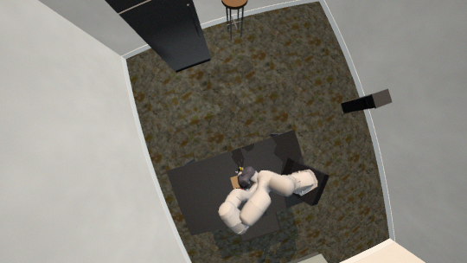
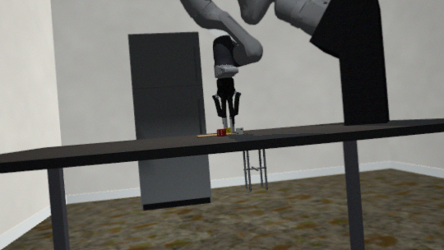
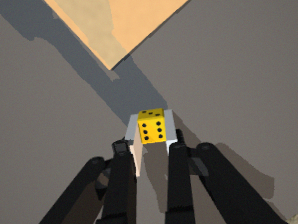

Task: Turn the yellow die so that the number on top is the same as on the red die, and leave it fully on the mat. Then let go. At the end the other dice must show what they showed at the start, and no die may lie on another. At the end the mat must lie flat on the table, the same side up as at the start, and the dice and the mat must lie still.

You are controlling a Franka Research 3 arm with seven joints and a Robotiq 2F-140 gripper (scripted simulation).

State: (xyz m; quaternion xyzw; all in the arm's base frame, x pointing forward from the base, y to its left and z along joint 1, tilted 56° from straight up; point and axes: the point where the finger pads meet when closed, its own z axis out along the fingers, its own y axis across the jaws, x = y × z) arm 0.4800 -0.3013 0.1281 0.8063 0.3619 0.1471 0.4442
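Right now my hand is 13 cm short of the tan mat, 9 cm to the right of it and 3 cm above it. From my hand the other things lie so: white die 11 cm ahead, 24 cm to the left, 2 cm below; then red die 16 cm ahead, 19 cm to the left, 2 cm below; then yellow die 2 cm below.
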